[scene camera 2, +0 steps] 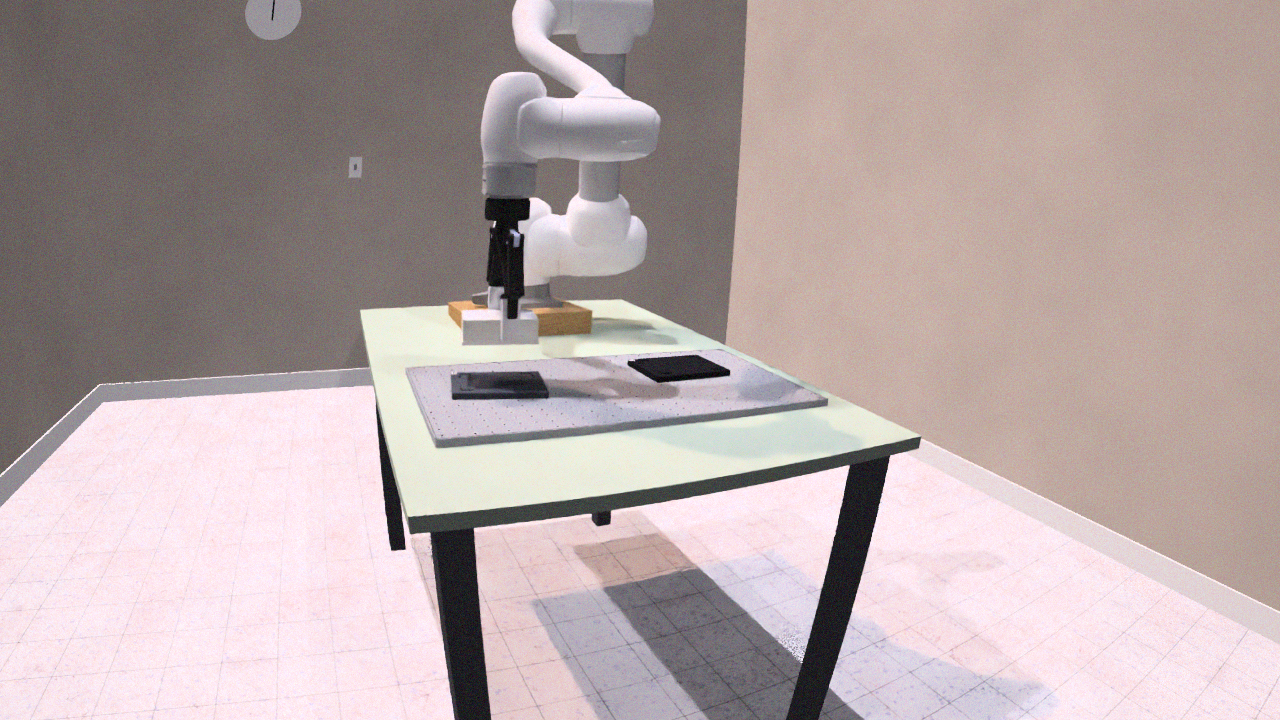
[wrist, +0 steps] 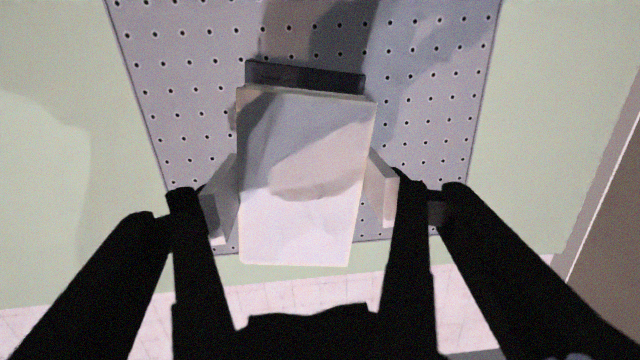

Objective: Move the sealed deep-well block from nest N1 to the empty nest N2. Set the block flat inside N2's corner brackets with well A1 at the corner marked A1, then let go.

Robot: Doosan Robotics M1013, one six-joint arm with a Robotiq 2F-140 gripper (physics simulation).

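Places are measured from the arm's base along level axes (x ahead, y left, z up), in centimetres.
Where they show: gripper, between the fingertips: (scene camera 2: 502, 332) (wrist: 301, 166).
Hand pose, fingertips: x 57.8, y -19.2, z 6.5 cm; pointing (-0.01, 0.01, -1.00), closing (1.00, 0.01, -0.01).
Note:
After its pixels a point has its place.
The sealed deep-well block (scene camera 2: 480, 328) @[x 61.3, y -24.0, z 8.2 cm] (wrist: 305, 175) @[x 58.1, y -18.8, z 9.6 cm] is a white box. My gripper (scene camera 2: 503, 320) @[x 57.8, y -19.2, z 6.5 cm] (wrist: 301, 166) @[x 57.8, y -19.2, z 6.5 cm] is shut on it, with one pale pad against each long side. The block hangs level in the air, clear of the nests. Nest N1 (scene camera 2: 499, 386) @[x 60.5, y -20.4, z -2.1 cm] (wrist: 305, 76) @[x 58.8, y -12.9, z -2.1 cm] is a dark, flat base on the left of the pegboard in the scene view; in the wrist view the block hides most of it. Nest N2 (scene camera 2: 680, 368) @[x 57.3, y 15.6, z -2.0 cm] is the black base further right, with no block on it; it does not show in the wrist view. I cannot read any A1 mark.
Both nests are on a grey perforated board (scene camera 2: 572, 417) @[x 74.5, y -12.4, z -3.2 cm] (wrist: 190, 45) @[x 48.0, y -9.6, z -3.2 cm] on the pale green table (scene camera 2: 501, 483) @[x 91.8, y -28.3, z -4.5 cm] (wrist: 40, 200) @[x 26.0, y -25.1, z -4.5 cm]. A wooden slab (scene camera 2: 568, 319) @[x 16.6, y 7.6, z -0.8 cm] lies under the arm's base, behind the held block. Walls stand behind and to the right of the table.

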